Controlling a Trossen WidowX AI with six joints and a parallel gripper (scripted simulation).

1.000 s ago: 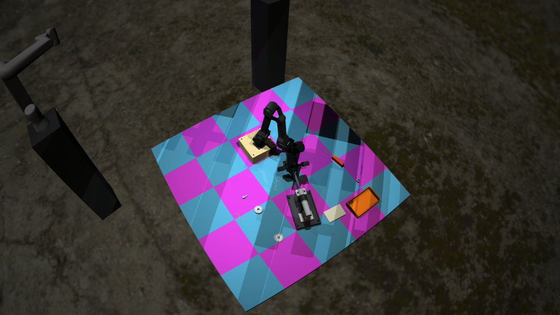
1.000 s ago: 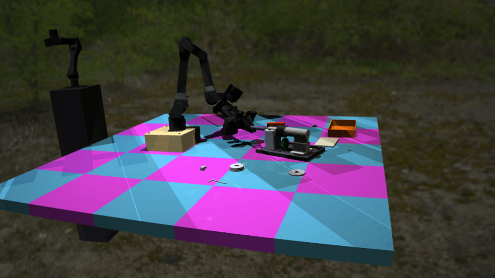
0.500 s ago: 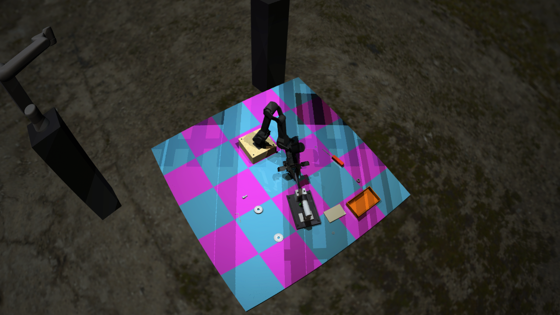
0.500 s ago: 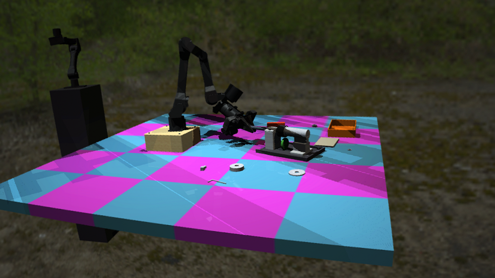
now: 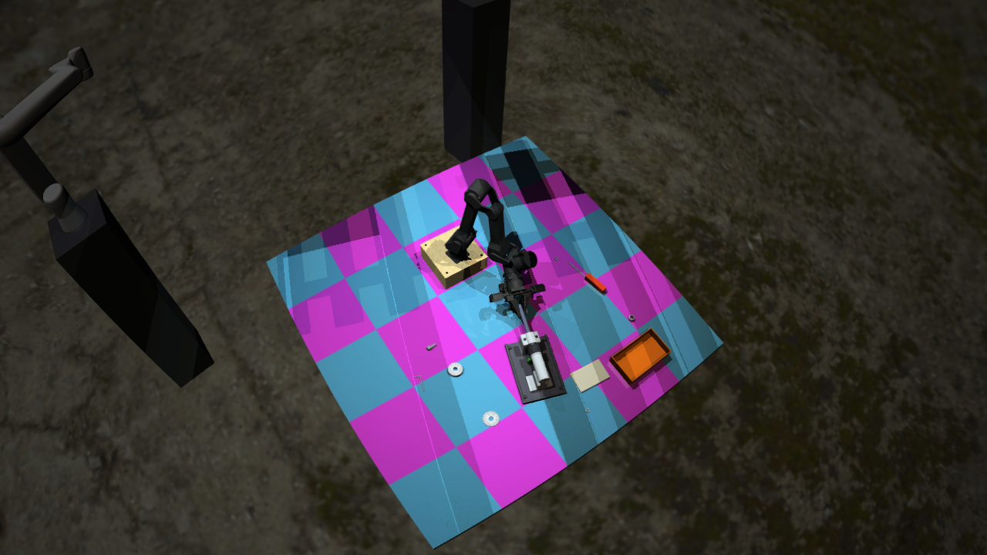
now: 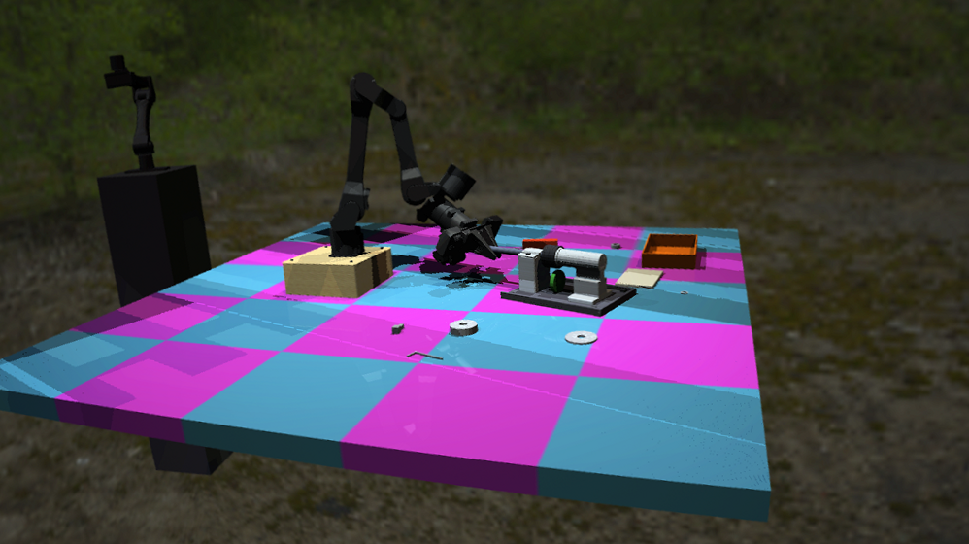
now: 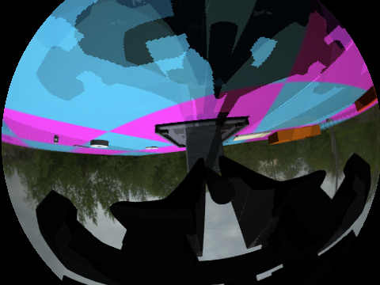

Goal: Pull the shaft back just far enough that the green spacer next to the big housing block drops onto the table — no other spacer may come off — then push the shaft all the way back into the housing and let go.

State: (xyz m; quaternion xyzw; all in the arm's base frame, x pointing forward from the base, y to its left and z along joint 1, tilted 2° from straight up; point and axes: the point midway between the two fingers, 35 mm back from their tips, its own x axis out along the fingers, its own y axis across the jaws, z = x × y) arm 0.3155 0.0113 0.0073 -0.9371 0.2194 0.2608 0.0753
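Now: gripper tip 5 cm short of the thin shaft, 3 cm to the left of it and 2 cm below it. From my gripper tip the other things lie so: small bolt (29 cm to the right, 14 cm behind, 6 cm below); then card (30 cm ahead, 6 cm below, 4 cm to the left); then green spacer (13 cm ahead, 7 cm to the right, 3 cm below).
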